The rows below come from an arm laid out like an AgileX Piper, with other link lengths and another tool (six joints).
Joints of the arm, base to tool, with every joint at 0 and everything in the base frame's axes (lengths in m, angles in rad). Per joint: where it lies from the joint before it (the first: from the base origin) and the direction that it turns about. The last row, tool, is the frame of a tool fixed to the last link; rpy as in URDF.
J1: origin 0 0 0.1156 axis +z
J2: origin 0 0 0 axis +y
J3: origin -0.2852 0 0.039 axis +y
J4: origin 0.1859 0 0.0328 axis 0.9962 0 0.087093
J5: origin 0 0 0 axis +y
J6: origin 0.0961 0 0.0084 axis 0.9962 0 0.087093
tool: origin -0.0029 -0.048 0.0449 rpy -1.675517 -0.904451 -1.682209
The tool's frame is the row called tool.
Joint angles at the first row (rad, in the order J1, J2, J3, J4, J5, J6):
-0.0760, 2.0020, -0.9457, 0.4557, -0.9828, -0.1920
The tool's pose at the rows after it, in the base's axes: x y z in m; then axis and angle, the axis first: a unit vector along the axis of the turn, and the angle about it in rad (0 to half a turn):
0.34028, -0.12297, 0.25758, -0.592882, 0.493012, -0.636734, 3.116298
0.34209, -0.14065, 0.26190, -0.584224, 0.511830, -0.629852, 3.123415
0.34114, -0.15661, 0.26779, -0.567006, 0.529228, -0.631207, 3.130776
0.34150, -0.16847, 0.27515, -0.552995, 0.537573, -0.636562, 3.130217
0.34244, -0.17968, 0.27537, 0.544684, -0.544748, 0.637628, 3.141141
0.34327, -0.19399, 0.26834, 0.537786, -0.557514, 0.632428, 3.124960
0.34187, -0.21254, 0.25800, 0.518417, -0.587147, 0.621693, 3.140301
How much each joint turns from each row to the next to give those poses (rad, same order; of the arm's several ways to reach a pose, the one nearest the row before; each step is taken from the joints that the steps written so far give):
-0.0374, -0.0065, -0.0350, 0.0103, 0.0297, -0.0087
-0.0484, -0.0007, -0.0515, 0.0059, 0.0639, 0.0000
-0.0416, 0.0000, -0.0468, 0.0153, 0.0340, -0.0022
-0.0317, 0.0000, -0.0464, 0.0016, 0.0274, 0.0000
-0.0290, 0.0158, -0.0332, 0.0000, 0.0137, -0.0018
-0.0351, 0.0312, -0.0284, 0.0000, 0.0102, 0.0082
-0.0406, 0.0342, -0.0372, 0.0120, 0.0192, 0.0494

